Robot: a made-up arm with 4 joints.
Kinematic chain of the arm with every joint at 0, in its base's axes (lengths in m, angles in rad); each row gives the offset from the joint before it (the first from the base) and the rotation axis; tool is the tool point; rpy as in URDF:
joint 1: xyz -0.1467 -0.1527 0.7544 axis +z
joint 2: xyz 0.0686 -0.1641 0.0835 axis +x
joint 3: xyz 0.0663 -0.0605 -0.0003 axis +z
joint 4: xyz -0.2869 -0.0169 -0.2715 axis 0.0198 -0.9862 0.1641
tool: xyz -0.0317 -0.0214 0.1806 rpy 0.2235 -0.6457 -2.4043
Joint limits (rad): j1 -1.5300..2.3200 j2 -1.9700..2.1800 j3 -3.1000..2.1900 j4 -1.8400..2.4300
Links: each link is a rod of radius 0.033 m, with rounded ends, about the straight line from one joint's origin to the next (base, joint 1, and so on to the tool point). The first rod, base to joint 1, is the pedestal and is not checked.
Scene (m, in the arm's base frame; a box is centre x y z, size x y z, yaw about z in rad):
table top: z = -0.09
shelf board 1: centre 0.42 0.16 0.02 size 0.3 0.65 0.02 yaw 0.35
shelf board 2: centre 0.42 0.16 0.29 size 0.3 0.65 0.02 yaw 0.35
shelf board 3: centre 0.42 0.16 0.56 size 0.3 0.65 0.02 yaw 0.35
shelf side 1: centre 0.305 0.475 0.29 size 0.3 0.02 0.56 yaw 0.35
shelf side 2: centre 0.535 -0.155 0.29 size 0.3 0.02 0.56 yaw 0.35
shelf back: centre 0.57 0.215 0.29 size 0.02 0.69 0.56 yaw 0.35
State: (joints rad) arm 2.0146 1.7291 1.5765 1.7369
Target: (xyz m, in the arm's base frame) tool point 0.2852 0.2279 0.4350
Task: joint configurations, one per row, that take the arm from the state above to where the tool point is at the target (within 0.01 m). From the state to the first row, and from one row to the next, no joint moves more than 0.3 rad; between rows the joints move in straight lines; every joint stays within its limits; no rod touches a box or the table.
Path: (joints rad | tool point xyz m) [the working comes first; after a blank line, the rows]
Joints at the target: 1.9547 0.4384 1.5630 1.0419
Straight joint move there: clear.

1: 2.0026 1.4710 1.5738 1.5979 | -0.3104 0.0054 0.2908
2: 1.9906 1.2128 1.5711 1.4589 | -0.1496 0.0727 0.2509
3: 1.9786 0.9547 1.5684 1.3199 | 0.0134 0.1362 0.2651
4: 1.9667 0.6965 1.5657 1.1809 | 0.1629 0.1895 0.3295
5: 1.9547 0.4384 1.5630 1.0419 | 0.2852 0.2279 0.4350

